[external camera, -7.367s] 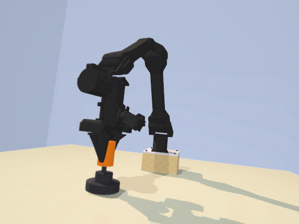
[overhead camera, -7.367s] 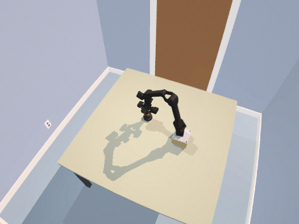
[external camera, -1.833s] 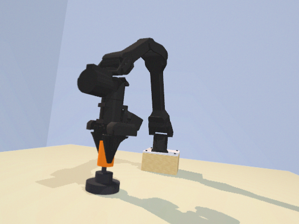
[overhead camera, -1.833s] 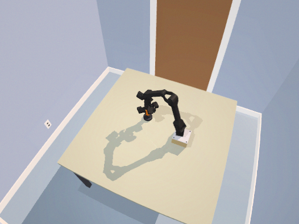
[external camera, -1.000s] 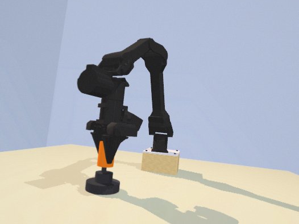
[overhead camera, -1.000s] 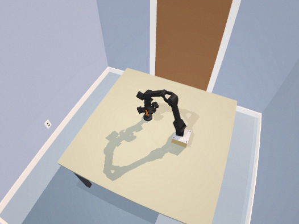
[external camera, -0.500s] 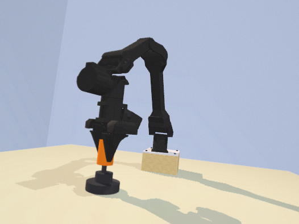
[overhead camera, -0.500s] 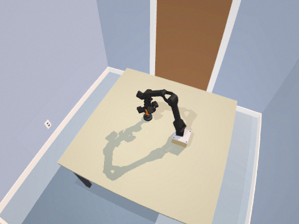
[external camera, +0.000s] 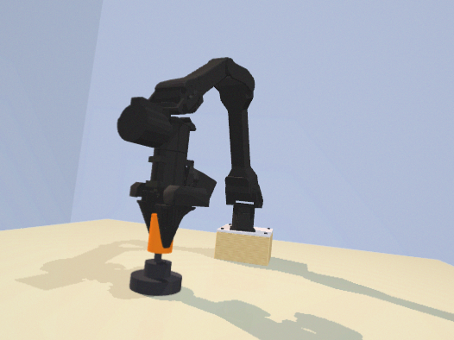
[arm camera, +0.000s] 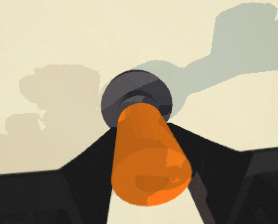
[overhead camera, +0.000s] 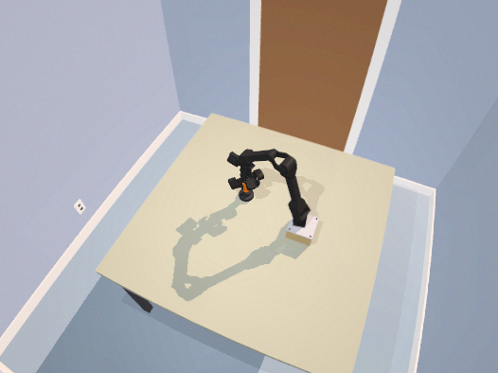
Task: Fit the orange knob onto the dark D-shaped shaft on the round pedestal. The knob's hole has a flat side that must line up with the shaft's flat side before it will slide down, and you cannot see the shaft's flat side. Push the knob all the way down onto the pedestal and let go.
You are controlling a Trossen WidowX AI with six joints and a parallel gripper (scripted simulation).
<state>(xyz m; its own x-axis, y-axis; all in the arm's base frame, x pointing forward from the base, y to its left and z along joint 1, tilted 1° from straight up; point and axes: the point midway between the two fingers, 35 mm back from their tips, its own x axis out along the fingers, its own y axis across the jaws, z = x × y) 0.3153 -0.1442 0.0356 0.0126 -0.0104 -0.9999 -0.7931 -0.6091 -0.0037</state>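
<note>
The orange knob lies 2 cm above my gripper tip. The rest, counted from my gripper tip: dark round pedestal (4 cm below).
</note>
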